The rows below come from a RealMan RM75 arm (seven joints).
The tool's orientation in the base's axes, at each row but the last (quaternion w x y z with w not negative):
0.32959 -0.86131 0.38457 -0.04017
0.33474 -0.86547 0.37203 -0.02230
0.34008 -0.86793 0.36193 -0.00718
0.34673 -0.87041 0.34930 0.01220
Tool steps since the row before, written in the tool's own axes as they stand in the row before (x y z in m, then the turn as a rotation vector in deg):
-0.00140 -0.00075 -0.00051 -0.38 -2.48 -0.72
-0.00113 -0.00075 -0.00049 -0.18 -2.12 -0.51
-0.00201 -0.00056 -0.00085 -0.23 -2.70 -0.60
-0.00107 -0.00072 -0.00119 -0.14 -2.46 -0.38
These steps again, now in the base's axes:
-0.00067 0.00106 0.00110 1.08 1.08 2.12
-0.00049 0.00084 0.00106 1.06 0.89 1.70
-0.00135 0.00106 0.00146 1.36 1.16 2.12
-0.00063 0.00028 0.00161 1.33 1.12 1.79

